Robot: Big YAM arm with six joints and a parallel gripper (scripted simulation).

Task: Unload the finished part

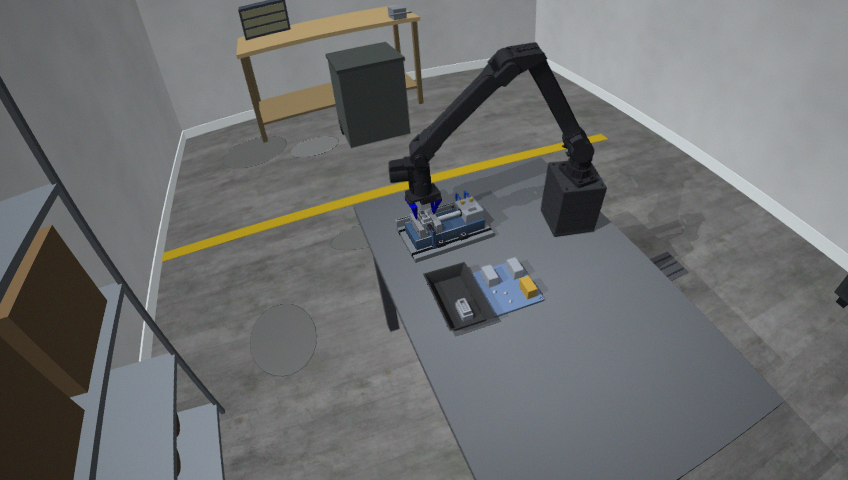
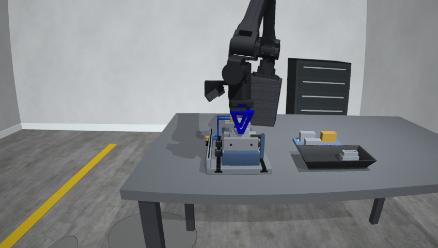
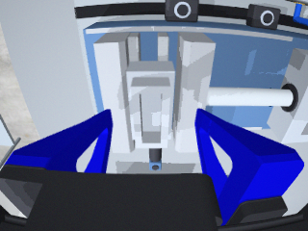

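My hand is 70 mm past the blue vise and 80 mm above it. Round my hand: yellow block: 180 mm behind, 370 mm to the left, 90 mm below; then blue plate: 140 mm behind, 320 mm to the left, 110 mm below.
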